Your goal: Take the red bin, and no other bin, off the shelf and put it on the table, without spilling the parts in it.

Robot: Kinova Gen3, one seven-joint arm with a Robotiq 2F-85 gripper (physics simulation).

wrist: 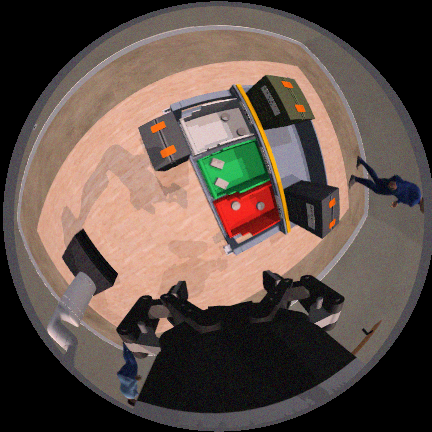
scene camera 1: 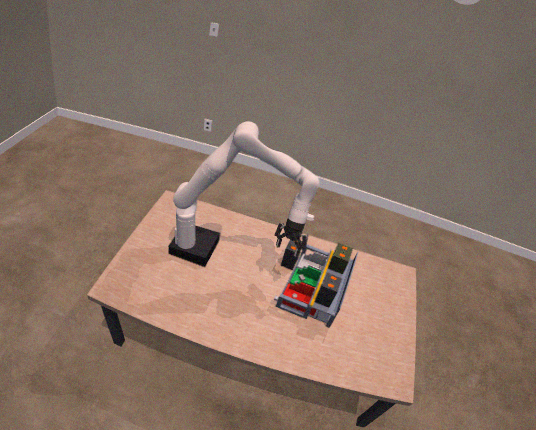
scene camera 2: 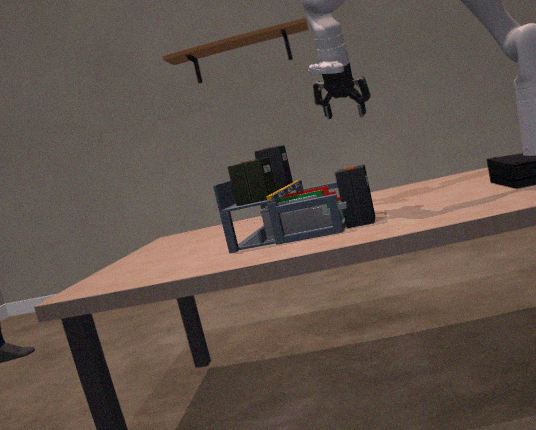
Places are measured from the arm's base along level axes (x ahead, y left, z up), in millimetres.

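Pixels of known places: gripper, fingertip midpoint: (wrist: 224, 284) (scene camera 1: 286, 251) (scene camera 2: 346, 117); arm's base at its link origin: (wrist: 86, 281) (scene camera 1: 186, 242).
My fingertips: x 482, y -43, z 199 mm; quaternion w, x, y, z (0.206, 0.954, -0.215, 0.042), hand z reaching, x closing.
Note:
For each thing: its top centre in the pictures, then the offset to it from my fingertips. "*": a spot on its surface instead. Level surfaces: height alone.
- red bin at its top centre: (wrist: 259, 211) (scene camera 2: 312, 190) (scene camera 1: 304, 292) 176 mm down, 131 mm ahead, 43 mm right
- green bin at its top centre: (wrist: 245, 165) (scene camera 2: 305, 195) (scene camera 1: 311, 276) 176 mm down, 147 mm ahead, 68 mm left
- pale grey bin at its top centre: (wrist: 225, 118) (scene camera 2: 299, 200) (scene camera 1: 318, 260) 176 mm down, 158 mm ahead, 180 mm left
- red bin's rim at a spot on its surface: (scene camera 2: 325, 190) * 188 mm down, 98 mm ahead, 86 mm right
- table at its surface level: 257 mm down
- dark case at its top centre: (wrist: 162, 138) (scene camera 2: 350, 167) (scene camera 1: 294, 244) 125 mm down, 25 mm ahead, 187 mm left
- olive case at its top centre: (wrist: 293, 95) (scene camera 2: 248, 160) (scene camera 1: 343, 251) 58 mm down, 256 mm ahead, 170 mm left
- black case at its top centre: (wrist: 332, 213) (scene camera 2: 269, 147) (scene camera 1: 332, 281) 33 mm down, 226 mm ahead, 59 mm right
- yellow strip at its top centre: (wrist: 271, 157) (scene camera 1: 323, 275) 145 mm down, 196 mm ahead, 63 mm left
The red bin (scene camera 1: 298, 295) (wrist: 249, 218) sits upright at one end of the blue-grey shelf (scene camera 2: 229, 231) (wrist: 257, 242), with two small round parts in it. The green bin (scene camera 1: 306, 275) (wrist: 239, 172) is beside it, holding two light blocks. The pale grey bin (wrist: 210, 131) lies beyond the green one, with round parts in it. In scene camera 2, a bit of the red bin's rim (scene camera 2: 325, 190) shows. The shelf stands on the table (scene camera 1: 225, 300). My gripper (scene camera 1: 291, 248) (scene camera 2: 345, 115) (wrist: 224, 284) is open and empty, pointing down, high above the shelf and touching nothing.
A dark case (scene camera 1: 289, 257) (scene camera 2: 356, 197) (wrist: 175, 135) stands on the table beside the grey bin. An olive case (scene camera 2: 247, 182) (wrist: 285, 100) and a black case (scene camera 1: 327, 291) (wrist: 310, 207) stand on the shelf's upper level, behind the yellow strip (scene camera 1: 322, 277) (wrist: 270, 155).

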